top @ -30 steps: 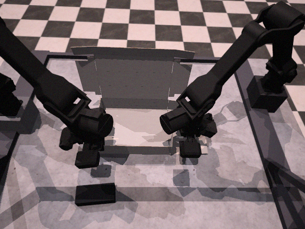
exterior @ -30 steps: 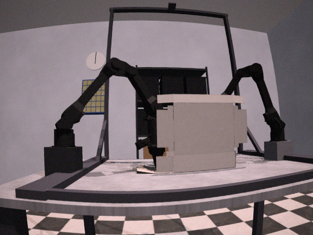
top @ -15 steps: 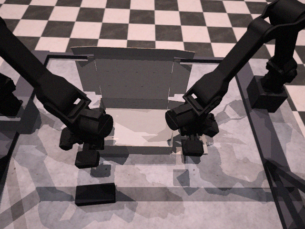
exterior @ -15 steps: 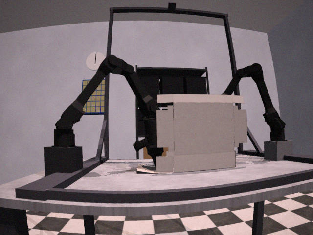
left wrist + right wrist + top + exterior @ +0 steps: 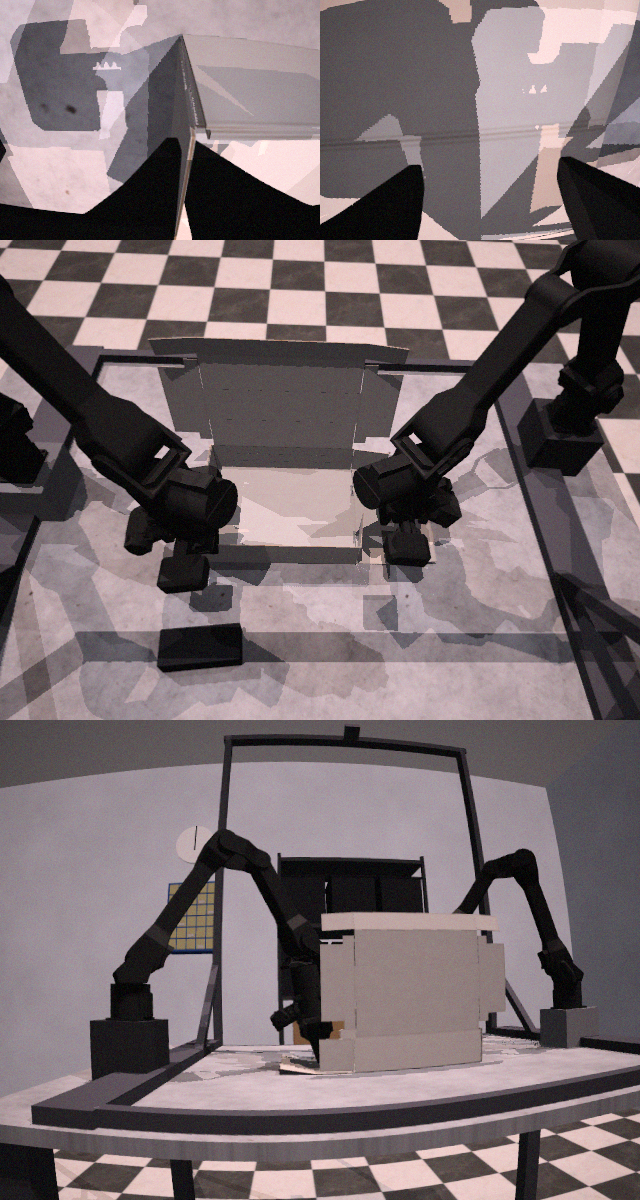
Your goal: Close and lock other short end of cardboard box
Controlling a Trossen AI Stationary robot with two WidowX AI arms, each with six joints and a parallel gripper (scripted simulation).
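The black block lies 140 mm behind my left hand, 60 mm below it and 10 mm to the left of it.
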